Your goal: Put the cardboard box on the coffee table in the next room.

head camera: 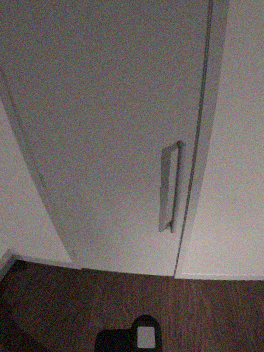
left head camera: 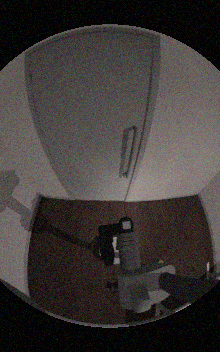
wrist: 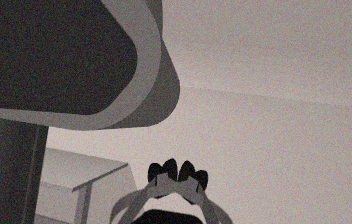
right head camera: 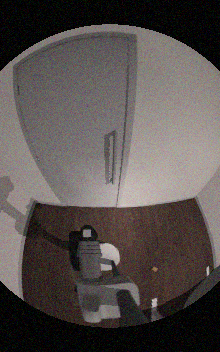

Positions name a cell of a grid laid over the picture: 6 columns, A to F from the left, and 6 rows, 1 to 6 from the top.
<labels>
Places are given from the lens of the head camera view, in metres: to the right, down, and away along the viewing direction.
grey door (head camera: C2): -0.10, -0.33, 0.70
</labels>
